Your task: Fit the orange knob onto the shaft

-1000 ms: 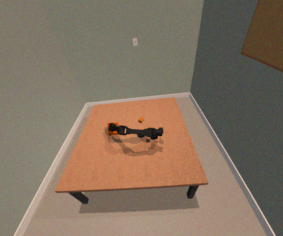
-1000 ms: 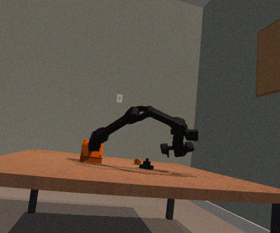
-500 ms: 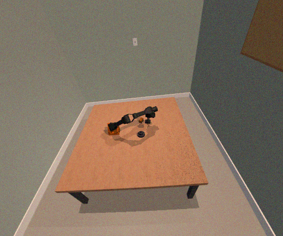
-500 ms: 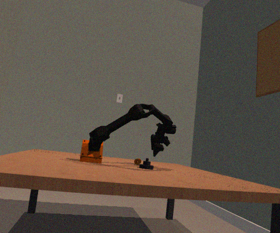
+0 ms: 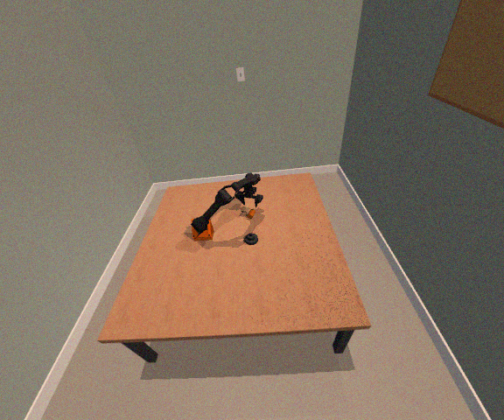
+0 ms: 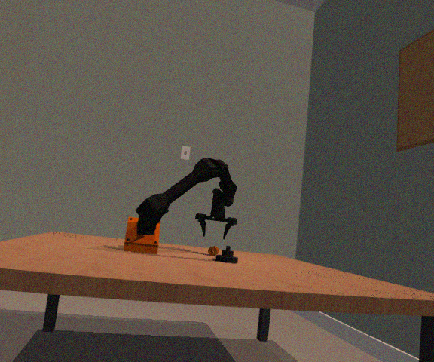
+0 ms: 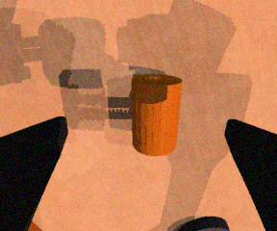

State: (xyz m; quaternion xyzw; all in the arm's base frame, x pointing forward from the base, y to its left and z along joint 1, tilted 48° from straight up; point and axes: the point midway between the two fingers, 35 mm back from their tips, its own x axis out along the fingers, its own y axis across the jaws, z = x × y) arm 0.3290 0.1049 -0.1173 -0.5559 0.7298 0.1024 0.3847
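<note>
Right now the orange knob is 6 cm below my gripper tip and 2 cm to the right of it. The rest, counted from my gripper tip: pedestal 25 cm to the right, 5 cm below, 1 cm behind.
</note>
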